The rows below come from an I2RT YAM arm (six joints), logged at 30 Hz.
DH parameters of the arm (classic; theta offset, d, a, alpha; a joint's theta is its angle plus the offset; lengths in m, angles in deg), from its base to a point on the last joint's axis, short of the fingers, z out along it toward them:
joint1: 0 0.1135 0.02 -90
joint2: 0 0 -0.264 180
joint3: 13.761 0 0.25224 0
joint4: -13.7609 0 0.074 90
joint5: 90 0 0 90
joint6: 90 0.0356 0 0
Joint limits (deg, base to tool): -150..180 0..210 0..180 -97..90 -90..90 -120..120
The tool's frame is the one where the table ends.
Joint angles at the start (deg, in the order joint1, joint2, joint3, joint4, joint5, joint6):
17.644 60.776 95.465 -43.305 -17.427 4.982
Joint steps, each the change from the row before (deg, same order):
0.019 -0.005 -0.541 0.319 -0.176 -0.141
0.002 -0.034 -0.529 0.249 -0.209 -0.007
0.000 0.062 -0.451 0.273 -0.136 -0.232
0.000 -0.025 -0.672 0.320 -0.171 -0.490
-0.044 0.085 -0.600 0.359 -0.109 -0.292
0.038 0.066 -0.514 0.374 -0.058 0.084
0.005 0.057 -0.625 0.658 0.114 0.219
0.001 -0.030 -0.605 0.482 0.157 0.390
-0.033 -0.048 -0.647 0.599 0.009 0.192
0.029 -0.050 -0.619 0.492 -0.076 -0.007
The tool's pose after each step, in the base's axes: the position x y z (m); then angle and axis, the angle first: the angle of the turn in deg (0 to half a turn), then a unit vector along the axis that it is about. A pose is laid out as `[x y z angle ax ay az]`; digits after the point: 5 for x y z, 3 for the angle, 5 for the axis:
[0.15567 0.06087 0.51451 105.130 -0.23012 0.92527 0.30152]
[0.15693 0.06141 0.51251 105.427 -0.23105 0.92475 0.30240]
[0.15863 0.06203 0.51068 105.627 -0.23342 0.92448 0.30141]
[0.16035 0.06268 0.50806 105.843 -0.23804 0.92411 0.29893]
[0.16265 0.06334 0.50555 106.087 -0.24023 0.92418 0.29695]
[0.16450 0.06409 0.50352 106.337 -0.23975 0.92408 0.29763]
[0.16676 0.06476 0.50147 106.392 -0.23717 0.92461 0.29808]
[0.16835 0.06517 0.49940 106.550 -0.23269 0.92544 0.29903]
[0.16993 0.06556 0.49738 106.594 -0.23074 0.92564 0.29991]
[0.17128 0.06613 0.49529 106.698 -0.23135 0.92533 0.30041]

